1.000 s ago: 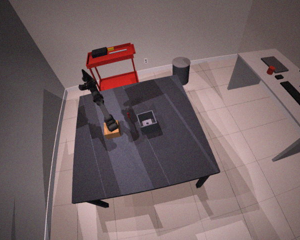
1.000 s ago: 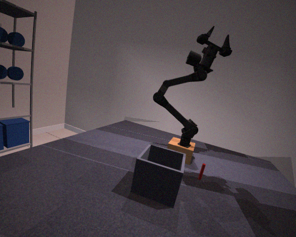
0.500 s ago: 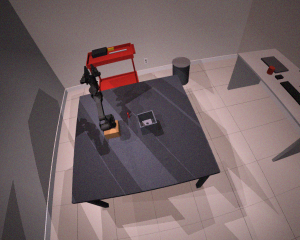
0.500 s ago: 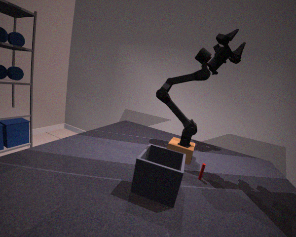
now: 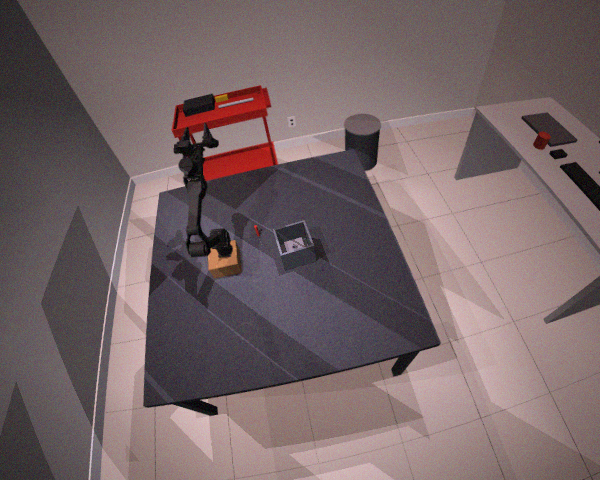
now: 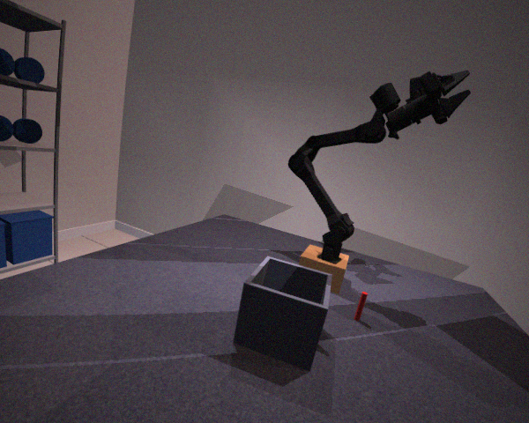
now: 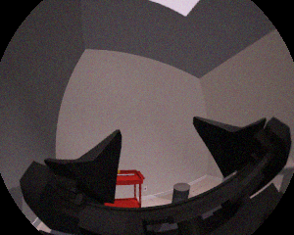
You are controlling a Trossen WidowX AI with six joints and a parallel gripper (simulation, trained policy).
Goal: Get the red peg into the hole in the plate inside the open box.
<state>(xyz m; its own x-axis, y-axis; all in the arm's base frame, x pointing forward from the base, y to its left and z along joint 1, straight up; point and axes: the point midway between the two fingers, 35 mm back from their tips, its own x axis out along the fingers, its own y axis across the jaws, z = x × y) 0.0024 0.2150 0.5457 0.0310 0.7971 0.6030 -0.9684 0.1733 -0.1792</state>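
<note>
The red peg lies 13 cm ahead of my gripper tip, 9 cm to the right of it and 61 cm below it. From my gripper tip the other things lie so: plate (34 cm ahead, 22 cm to the right, 61 cm below).
</note>
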